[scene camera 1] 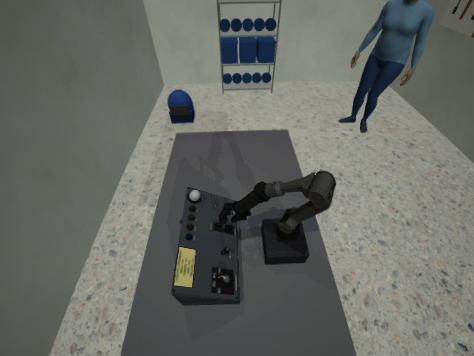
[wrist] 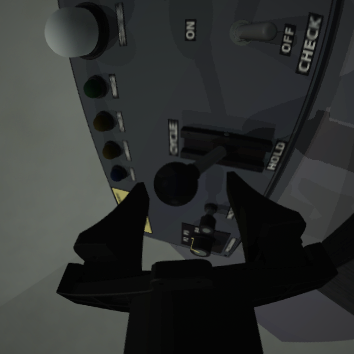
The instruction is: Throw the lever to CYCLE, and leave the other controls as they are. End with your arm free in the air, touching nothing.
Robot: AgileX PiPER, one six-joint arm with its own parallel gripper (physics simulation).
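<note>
The control panel has a slot marked CYCLE at one end and HOLD at the other. The lever has a black ball knob on a grey shaft; the shaft rises near the slot's middle, and the knob leans toward the CYCLE side in the wrist view. My gripper is open at the lever. Its fingertips appear on either side of the ball knob, with a gap visible on each side. Whether the knob lies fully between the fingers in depth is unclear. In the scene view the arm partly hides the lever.
A toggle marked CHECK leans toward OFF. A white dome button and several coloured lamps line the far side. A small control and a rotary knob stand beyond the lever. A person is at the right.
</note>
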